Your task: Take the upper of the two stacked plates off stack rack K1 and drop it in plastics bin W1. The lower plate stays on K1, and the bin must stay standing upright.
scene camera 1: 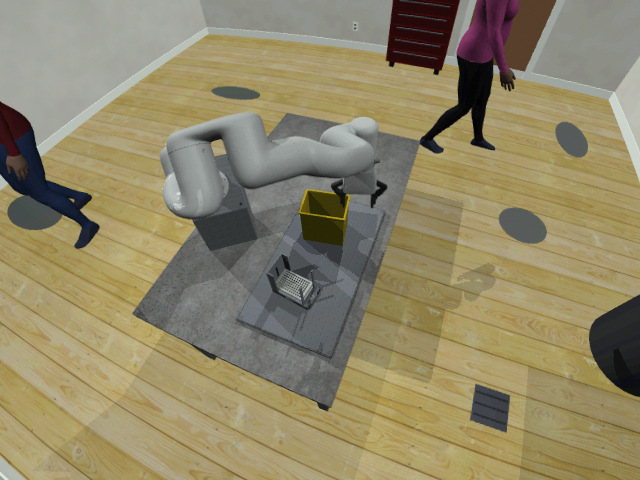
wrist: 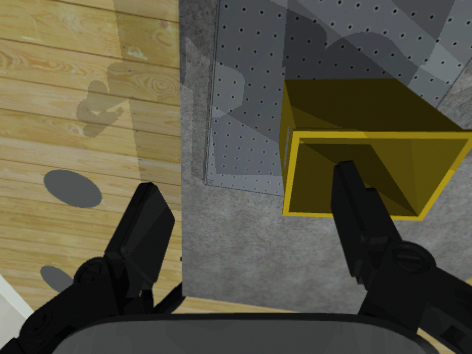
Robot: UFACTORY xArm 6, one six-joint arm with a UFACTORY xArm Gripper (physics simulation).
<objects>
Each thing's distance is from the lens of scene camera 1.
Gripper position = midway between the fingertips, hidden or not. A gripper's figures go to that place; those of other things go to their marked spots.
gripper [scene camera 1: 357,204]: 99 cm
yellow plastics bin W1 [scene camera 1: 323,219]: 116 cm
</objects>
